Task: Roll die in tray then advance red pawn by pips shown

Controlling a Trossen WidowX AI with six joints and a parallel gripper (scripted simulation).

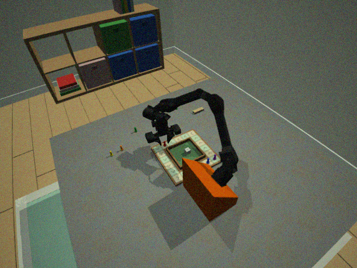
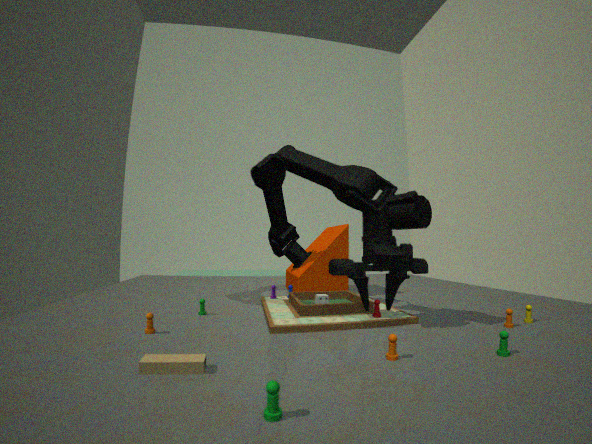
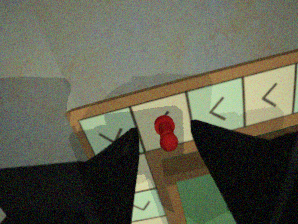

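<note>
My gripper tip is 120 mm past the green tray, 50 mm to the left of it and 20 mm above it. From my gripper tip the other things lie so: blue pawn (240 mm behind, 100 mm to the right); white die (120 mm behind, 70 mm to the right); red pawn (right at my gripper tip).
</note>
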